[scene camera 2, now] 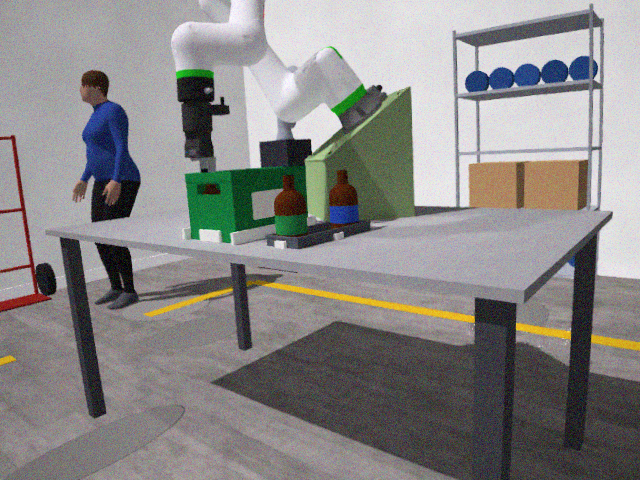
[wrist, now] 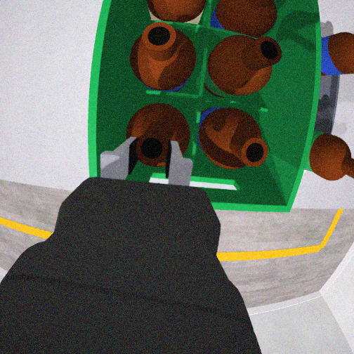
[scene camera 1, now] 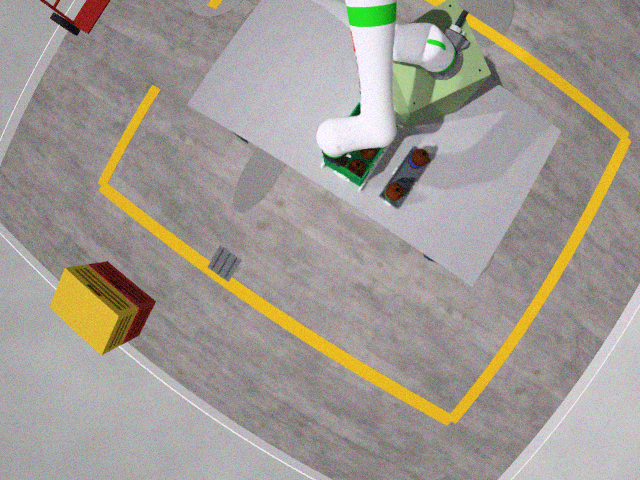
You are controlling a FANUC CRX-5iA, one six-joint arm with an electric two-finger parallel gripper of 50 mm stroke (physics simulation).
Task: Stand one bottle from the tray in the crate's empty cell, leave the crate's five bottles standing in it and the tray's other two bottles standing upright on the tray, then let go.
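Pixels of known places: arm's base, origin of the base link: (scene camera 2: 363, 118) (scene camera 1: 443, 60).
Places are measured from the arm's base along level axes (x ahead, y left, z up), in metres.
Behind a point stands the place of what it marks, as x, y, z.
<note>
The green crate (scene camera 1: 343, 172) @[0.547, -0.117, -0.215] (scene camera 2: 210, 210) @[0.547, -0.121, -0.231] (wrist: 94, 115) stands on the table. My gripper (scene camera 2: 207, 168) (wrist: 152, 150) points down into its front-left cell in the wrist view and is shut on the neck of a brown bottle (wrist: 158, 122), which is upright in that cell; its base is hidden. Other brown bottles stand in the crate, among them one beside it (wrist: 227, 137) and two behind (wrist: 163, 65) (wrist: 232, 70). The dark tray (scene camera 2: 314, 234) @[0.491, 0.168, -0.286] holds two upright bottles, one green-banded (scene camera 1: 394, 191) @[0.514, 0.102, -0.152] (scene camera 2: 291, 209) @[0.527, 0.136, -0.226] (wrist: 329, 156), one blue-banded (scene camera 1: 419, 157) @[0.327, 0.121, -0.186] (scene camera 2: 343, 201) @[0.343, 0.148, -0.228] (wrist: 344, 51).
The grey table (scene camera 1: 496, 206) @[0.273, 0.568, -0.310] (scene camera 2: 439, 248) @[0.428, 0.442, -0.311] bears white locating strips (scene camera 2: 209, 236) @[0.559, -0.120, -0.296] around the crate. A light-green sloped stand (scene camera 1: 467, 82) @[0.047, 0.115, 0.029] (scene camera 2: 382, 160) @[0.072, 0.106, -0.134] is behind. A person (scene camera 2: 107, 139) stands beyond the table, near a red hand truck (scene camera 2: 24, 232). A shelf rack (scene camera 2: 456, 118) is at the back right.
</note>
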